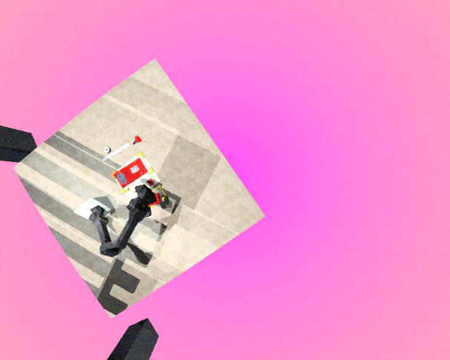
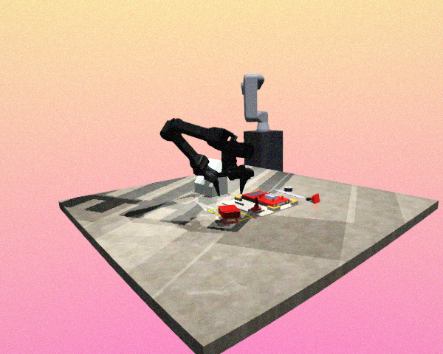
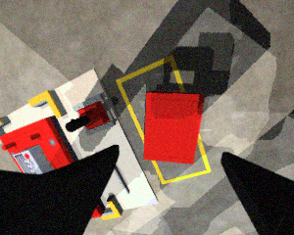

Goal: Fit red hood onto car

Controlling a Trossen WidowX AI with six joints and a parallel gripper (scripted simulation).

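Now: the red hood 10 mm to the right of my gripper tip and 70 mm below it. Round my gripper tip: white bar 80 mm behind, 390 mm to the left, 80 mm below; then grey engine block 10 mm behind, 220 mm to the left, 60 mm below; then black-and-white wheel 120 mm behind, 430 mm to the left, 70 mm below.
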